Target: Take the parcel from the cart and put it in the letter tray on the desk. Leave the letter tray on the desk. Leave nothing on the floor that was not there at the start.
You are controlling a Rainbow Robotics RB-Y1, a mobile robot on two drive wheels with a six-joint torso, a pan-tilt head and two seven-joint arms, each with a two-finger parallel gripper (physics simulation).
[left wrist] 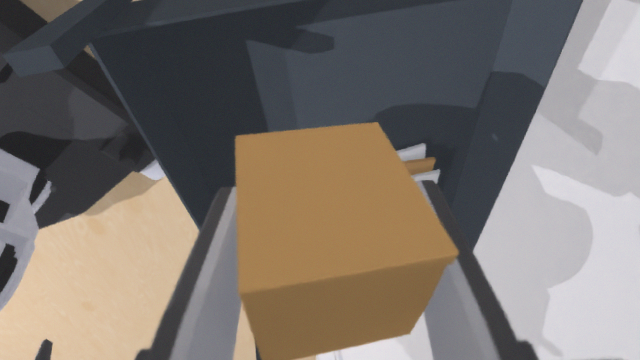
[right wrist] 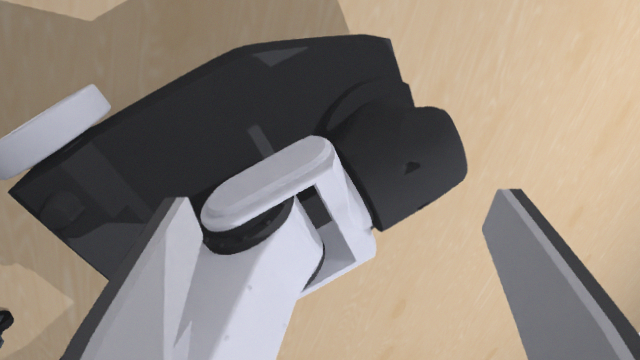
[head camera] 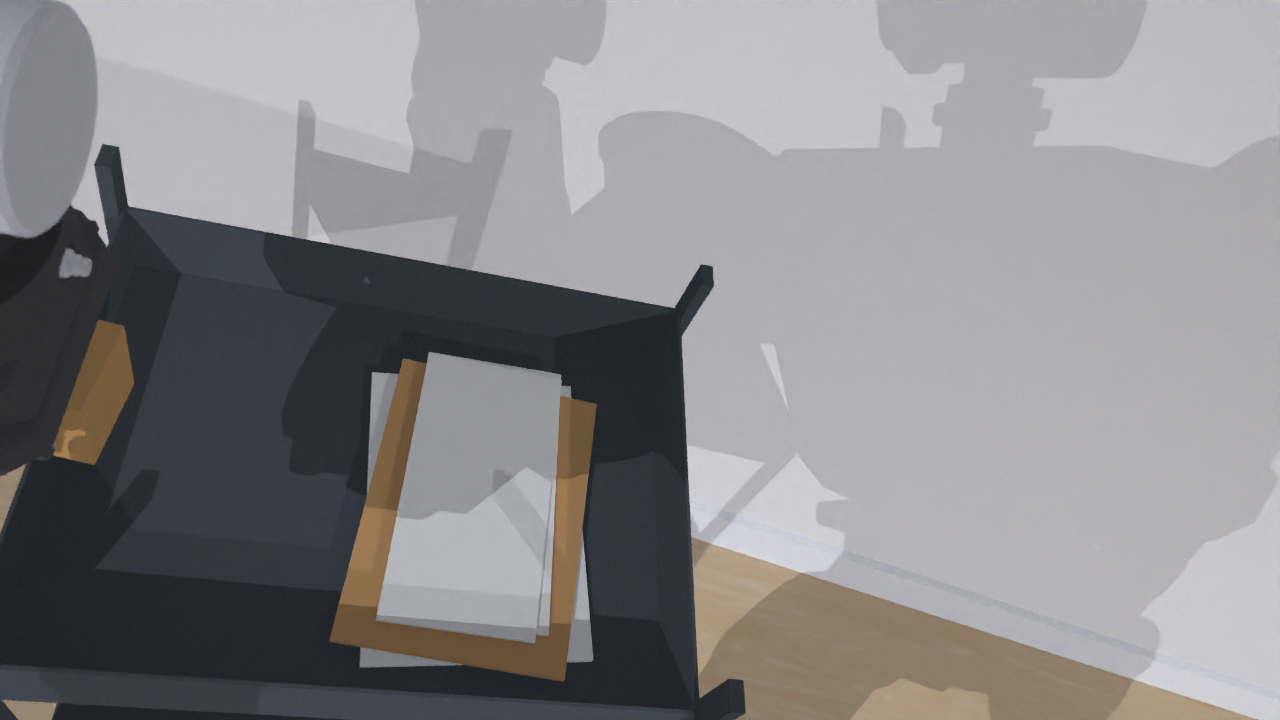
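The parcel, an orange-brown box, is between the fingers of my left gripper, which is shut on it. In the head camera the parcel shows at the left edge, partly hidden by the dark gripper body, over the left part of the cart's top tray. The dark blue-grey cart fills the left and middle of the head view. My right gripper is open, with its fingers wide apart and no object between them. The letter tray and the desk do not show in the head camera.
A stack of white and brown envelopes lies in the cart's tray. Corner posts stick up from the cart. A pale wall stands behind it. The robot's own dark base is over the wooden floor.
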